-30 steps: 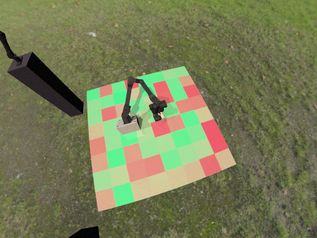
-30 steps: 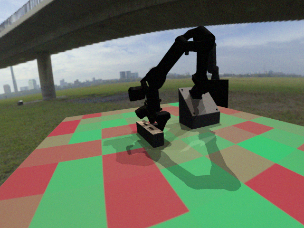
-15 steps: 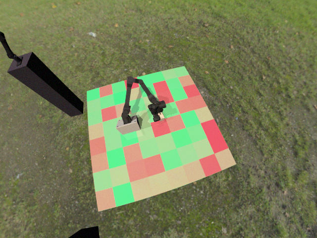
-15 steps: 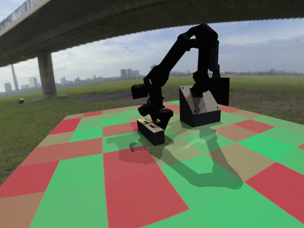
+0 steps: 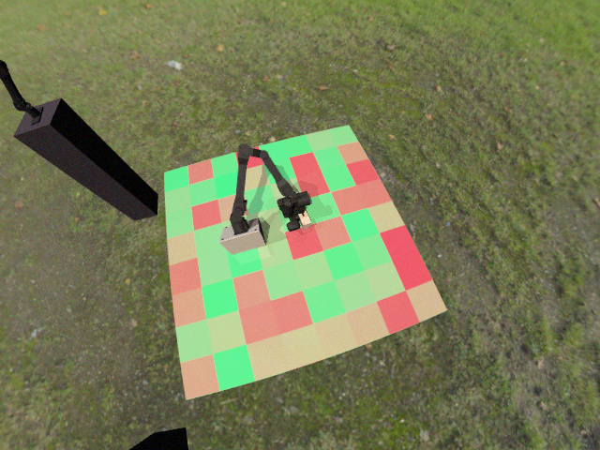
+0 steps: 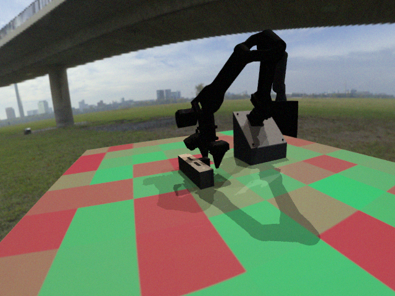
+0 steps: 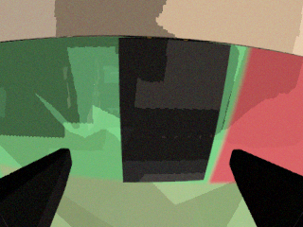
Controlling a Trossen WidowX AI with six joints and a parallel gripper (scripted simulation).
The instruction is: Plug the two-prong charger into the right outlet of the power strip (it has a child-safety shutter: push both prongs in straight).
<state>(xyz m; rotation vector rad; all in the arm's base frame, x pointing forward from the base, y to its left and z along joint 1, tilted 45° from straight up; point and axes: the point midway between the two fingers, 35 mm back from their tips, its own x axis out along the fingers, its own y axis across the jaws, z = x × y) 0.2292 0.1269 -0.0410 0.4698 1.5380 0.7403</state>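
The charger lies 50 mm ahead of my gripper tip, 10 mm to the left of it and 10 mm above it.
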